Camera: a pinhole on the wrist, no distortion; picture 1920 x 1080 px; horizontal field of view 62.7 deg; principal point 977.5 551.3 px. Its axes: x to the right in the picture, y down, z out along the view. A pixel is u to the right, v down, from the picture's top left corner.
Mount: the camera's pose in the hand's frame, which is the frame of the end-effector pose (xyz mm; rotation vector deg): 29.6 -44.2 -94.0 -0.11 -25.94 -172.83
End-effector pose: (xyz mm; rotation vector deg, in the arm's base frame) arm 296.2 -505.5 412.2 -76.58 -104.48 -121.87
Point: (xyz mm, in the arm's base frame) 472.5 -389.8 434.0
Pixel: 1305.7 370.3
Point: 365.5 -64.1 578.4
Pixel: 198.3 851.4
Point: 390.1 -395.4 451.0
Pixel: 1023.2 436.0
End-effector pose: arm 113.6 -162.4 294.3 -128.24 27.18 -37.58
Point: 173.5 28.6 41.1
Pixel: 1585.8 566.8
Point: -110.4 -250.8 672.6
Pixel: behind the camera
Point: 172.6 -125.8 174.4
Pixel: 1188.4 317.3
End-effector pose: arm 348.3 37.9 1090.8 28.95 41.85 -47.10
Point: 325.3 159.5 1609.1
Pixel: outside the picture
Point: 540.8 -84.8 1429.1
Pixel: 1376.8 440.4
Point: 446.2 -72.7 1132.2
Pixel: 717.7 627.3
